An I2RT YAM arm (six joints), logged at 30 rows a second.
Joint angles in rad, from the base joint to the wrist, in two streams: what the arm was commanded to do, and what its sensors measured. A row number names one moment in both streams.
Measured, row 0:
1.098, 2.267, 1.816, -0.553, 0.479, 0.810
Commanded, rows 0 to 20:
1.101, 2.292, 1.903, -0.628, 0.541, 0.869
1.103, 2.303, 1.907, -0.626, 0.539, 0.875
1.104, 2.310, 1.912, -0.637, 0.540, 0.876
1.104, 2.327, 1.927, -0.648, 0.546, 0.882
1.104, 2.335, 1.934, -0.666, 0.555, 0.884
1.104, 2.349, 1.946, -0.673, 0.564, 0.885
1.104, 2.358, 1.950, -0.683, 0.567, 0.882
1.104, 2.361, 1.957, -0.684, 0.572, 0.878
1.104, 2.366, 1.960, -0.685, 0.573, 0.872
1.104, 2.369, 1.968, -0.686, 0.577, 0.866
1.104, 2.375, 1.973, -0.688, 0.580, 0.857
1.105, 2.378, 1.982, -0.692, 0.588, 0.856
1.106, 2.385, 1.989, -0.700, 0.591, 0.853
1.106, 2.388, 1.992, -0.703, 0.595, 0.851
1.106, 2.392, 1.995, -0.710, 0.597, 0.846
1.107, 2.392, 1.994, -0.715, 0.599, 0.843
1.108, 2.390, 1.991, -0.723, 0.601, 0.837
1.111, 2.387, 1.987, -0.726, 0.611, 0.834
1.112, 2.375, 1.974, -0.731, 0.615, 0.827
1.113, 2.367, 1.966, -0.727, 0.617, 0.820
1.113, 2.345, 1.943, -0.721, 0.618, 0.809
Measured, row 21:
1.104, 2.380, 1.961, -0.691, 0.569, 0.830
